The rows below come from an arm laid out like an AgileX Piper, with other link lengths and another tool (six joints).
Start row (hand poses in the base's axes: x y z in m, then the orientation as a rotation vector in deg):
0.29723 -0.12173 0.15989 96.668 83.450 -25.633
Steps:
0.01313 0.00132 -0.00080 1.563 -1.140 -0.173
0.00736 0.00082 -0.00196 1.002 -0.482 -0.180
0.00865 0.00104 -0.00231 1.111 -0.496 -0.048
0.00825 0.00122 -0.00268 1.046 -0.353 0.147
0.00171 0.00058 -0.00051 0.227 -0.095 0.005
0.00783 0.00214 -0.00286 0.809 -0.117 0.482
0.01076 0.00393 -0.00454 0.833 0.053 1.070
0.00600 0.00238 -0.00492 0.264 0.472 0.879
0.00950 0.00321 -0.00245 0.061 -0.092 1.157
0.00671 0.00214 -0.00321 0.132 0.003 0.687
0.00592 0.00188 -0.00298 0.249 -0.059 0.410
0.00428 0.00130 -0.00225 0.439 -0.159 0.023
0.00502 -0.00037 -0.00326 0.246 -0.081 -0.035
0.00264 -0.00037 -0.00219 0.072 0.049 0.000
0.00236 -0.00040 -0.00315 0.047 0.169 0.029
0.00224 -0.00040 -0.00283 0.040 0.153 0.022
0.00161 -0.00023 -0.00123 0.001 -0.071 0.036
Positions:
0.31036 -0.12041 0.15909 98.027 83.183 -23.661
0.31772 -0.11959 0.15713 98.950 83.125 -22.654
0.32637 -0.11855 0.15482 99.850 83.204 -21.486
0.33462 -0.11733 0.15214 100.546 83.511 -20.383
0.33633 -0.11675 0.15163 100.717 83.542 -20.140
0.34416 -0.11461 0.14877 100.971 84.192 -19.235
0.35492 -0.11068 0.14423 100.783 85.459 -18.162
0.36092 -0.10830 0.13931 100.325 86.632 -17.964
0.37042 -0.10509 0.13686 99.428 87.549 -17.249
0.37713 -0.10295 0.13365 98.971 88.169 -16.808
0.38305 -0.10107 0.13067 98.823 88.561 -16.366
0.38733 -0.09977 0.12842 99.127 88.636 -15.891
0.39235 -0.10014 0.12516 99.337 88.644 -15.656
0.39499 -0.10051 0.12297 99.398 88.707 -15.648
0.39735 -0.10091 0.11982 99.429 88.870 -15.752
0.39959 -0.10131 0.11699 99.459 89.013 -15.851
0.40120 -0.10154 0.11576 99.422 88.992 -15.768

